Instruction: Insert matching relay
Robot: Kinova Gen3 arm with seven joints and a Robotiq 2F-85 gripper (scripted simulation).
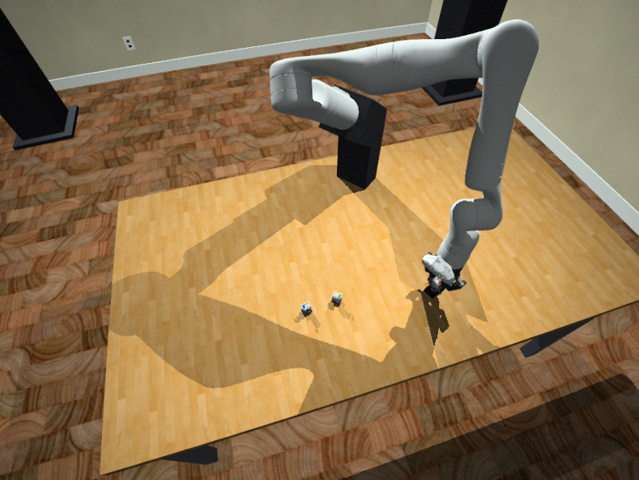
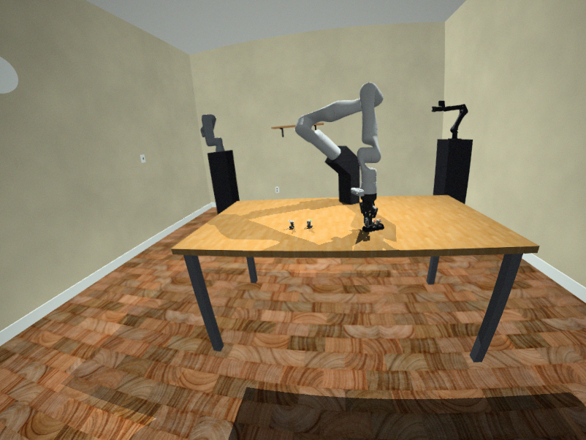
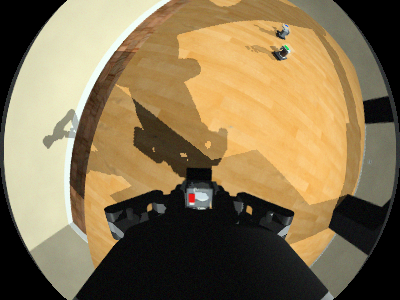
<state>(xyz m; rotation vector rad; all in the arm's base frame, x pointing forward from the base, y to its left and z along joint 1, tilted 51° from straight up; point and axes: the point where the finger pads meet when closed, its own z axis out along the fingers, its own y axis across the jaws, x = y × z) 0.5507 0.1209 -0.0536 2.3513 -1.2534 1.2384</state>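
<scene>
My hand is 10 mm past the black rack, 30 mm to the right of it and 40 mm above it.
</scene>
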